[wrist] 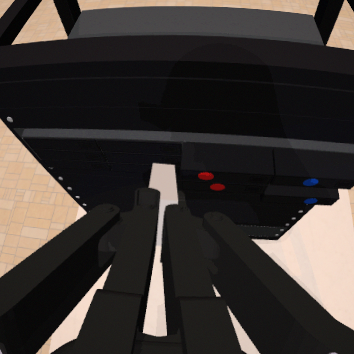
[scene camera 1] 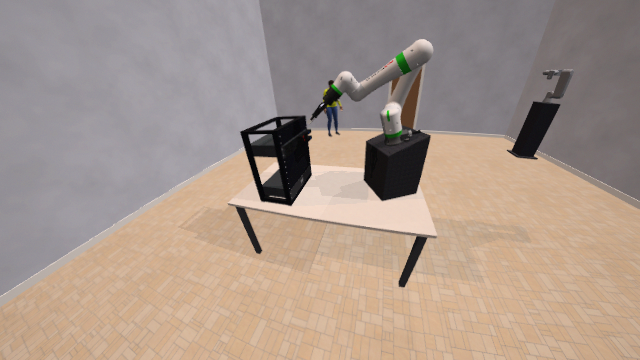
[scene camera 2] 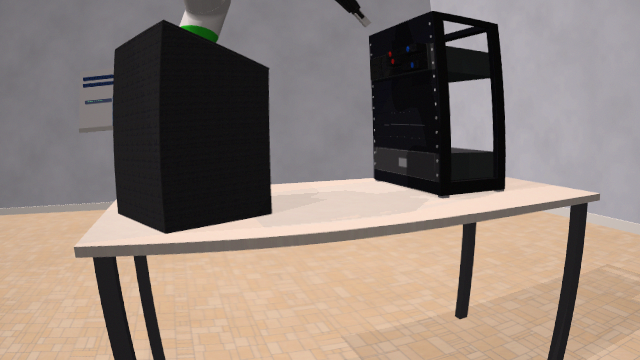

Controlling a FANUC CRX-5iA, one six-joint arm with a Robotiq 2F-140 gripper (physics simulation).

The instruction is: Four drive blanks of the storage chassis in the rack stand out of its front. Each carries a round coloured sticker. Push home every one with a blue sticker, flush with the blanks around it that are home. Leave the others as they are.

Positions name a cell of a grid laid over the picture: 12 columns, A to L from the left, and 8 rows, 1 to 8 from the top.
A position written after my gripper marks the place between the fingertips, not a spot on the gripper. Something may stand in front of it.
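The wrist view gives me my gripper (wrist: F5) together with a black rack (wrist: I3). In scene camera 2 I can see the rack (scene camera 2: H2) as well, and scene camera 1 has that rack (scene camera 1: F4) too.
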